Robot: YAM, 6 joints.
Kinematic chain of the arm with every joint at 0, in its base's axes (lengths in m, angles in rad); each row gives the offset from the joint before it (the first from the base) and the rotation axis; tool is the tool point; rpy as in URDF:
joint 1: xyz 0 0 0.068 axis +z
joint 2: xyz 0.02 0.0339 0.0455 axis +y
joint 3: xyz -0.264 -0.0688 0 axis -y
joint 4: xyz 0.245 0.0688 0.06 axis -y
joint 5: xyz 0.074 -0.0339 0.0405 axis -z
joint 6: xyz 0.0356 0 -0.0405 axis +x
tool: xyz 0 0 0 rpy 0 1.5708 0
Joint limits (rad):
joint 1: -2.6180..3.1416
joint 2: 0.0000..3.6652
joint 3: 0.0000..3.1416
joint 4: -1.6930..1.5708
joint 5: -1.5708..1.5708
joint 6: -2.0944..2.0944
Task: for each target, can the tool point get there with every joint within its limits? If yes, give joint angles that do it. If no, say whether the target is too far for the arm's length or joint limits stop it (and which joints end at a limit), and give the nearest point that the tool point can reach.
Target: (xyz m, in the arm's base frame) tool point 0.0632 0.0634 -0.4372
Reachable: no: joint limits stop it (at a limit: joint 2) | nearest point 0.0848 0.0851 -0.3567 | short by 0.086 m
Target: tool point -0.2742 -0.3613 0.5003
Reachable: yes | joints -2.1548 2.1318 2.2469 0.8205 0.9814 -0.1614
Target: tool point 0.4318 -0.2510 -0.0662
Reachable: yes | joints -0.5958 3.0368 2.2784 -0.8533 -1.3305 -0.6141
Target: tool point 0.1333 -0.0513 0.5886
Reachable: yes | joints 2.6780 0.6044 1.5115 1.1359 0.3950 -1.7347
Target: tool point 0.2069 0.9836 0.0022
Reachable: no: too far | nearest point 0.1321 0.6281 0.0432 | short by 0.366 m
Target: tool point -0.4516 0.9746 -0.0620
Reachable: no: too far | nearest point -0.2680 0.5783 0.0107 | short by 0.443 m
